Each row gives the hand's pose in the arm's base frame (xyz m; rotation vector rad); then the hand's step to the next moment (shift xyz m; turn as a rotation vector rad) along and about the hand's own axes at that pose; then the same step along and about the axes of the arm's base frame.
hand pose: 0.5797 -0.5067 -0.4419 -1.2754 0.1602 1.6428
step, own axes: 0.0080 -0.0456 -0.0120 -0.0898 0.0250 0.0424
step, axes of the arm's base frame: 0.0428 0.0195 0.0087 -0.0524 -0.0410 0.0779
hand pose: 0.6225 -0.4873 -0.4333 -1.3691 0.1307 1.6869
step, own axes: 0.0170 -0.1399 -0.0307 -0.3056 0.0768 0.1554
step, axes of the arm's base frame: 0.1203 0.0706 0.0368 -0.1805 -0.1282 0.2728
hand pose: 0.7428 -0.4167 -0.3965 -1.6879 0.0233 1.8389
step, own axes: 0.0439 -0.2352 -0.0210 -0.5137 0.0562 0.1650
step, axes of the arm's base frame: 0.1266 0.1980 0.0494 -0.1846 -0.1975 0.4703
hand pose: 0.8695 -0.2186 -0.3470 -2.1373 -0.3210 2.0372
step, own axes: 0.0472 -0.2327 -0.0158 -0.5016 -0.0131 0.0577
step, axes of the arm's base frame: 0.0091 0.2371 0.0183 -0.0795 -0.1250 0.4829
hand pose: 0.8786 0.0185 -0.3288 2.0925 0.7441 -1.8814
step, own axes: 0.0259 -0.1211 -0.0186 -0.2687 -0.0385 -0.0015
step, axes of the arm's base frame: -0.0447 0.1170 -0.0029 -0.0309 -0.0245 0.2686
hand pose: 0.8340 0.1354 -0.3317 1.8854 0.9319 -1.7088
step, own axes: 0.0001 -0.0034 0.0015 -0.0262 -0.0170 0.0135
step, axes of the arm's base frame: -0.0035 0.0013 0.0001 -0.0220 -0.0030 0.0258
